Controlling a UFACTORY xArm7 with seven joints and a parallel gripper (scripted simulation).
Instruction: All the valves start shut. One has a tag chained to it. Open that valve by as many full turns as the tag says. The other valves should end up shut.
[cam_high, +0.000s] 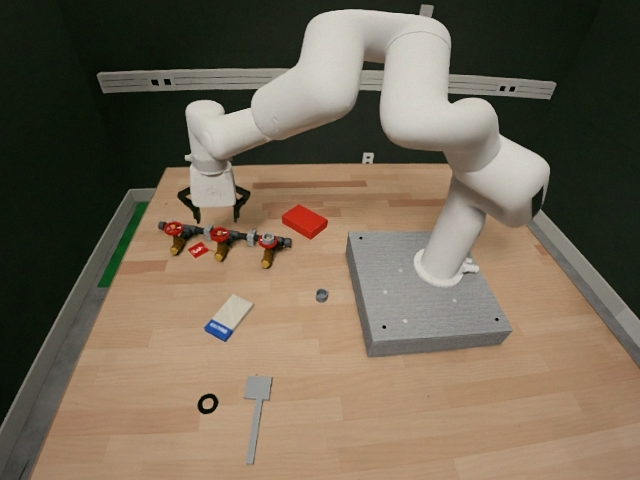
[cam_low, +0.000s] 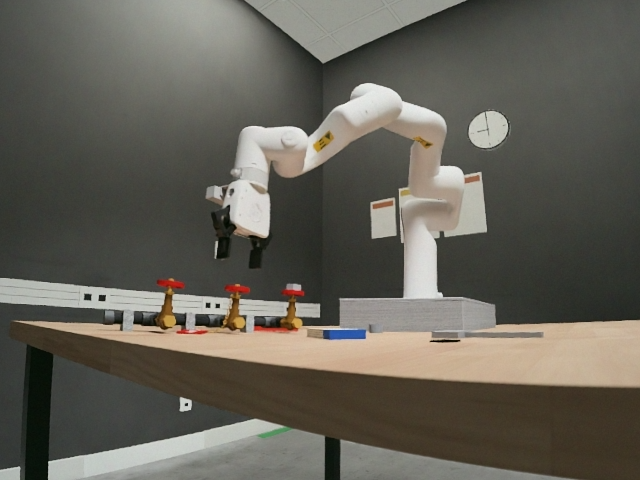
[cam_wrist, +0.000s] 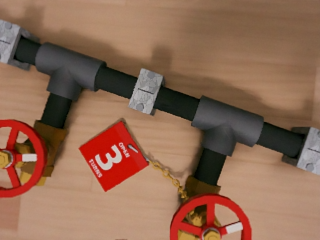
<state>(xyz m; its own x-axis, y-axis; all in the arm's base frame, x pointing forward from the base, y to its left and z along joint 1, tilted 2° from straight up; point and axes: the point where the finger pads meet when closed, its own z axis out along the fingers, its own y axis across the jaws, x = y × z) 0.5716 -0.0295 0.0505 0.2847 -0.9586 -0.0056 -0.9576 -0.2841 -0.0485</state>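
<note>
The grey cap lies 130 mm behind my hand, 10 mm to the left of it and 50 mm below it. The rest, counted from my hand: blue box (70 mm behind, 200 mm to the left, 140 mm below); red block (200 mm behind, 170 mm to the right, 130 mm below); red tag (80 mm ahead, 20 mm to the right, 140 mm below).
</note>
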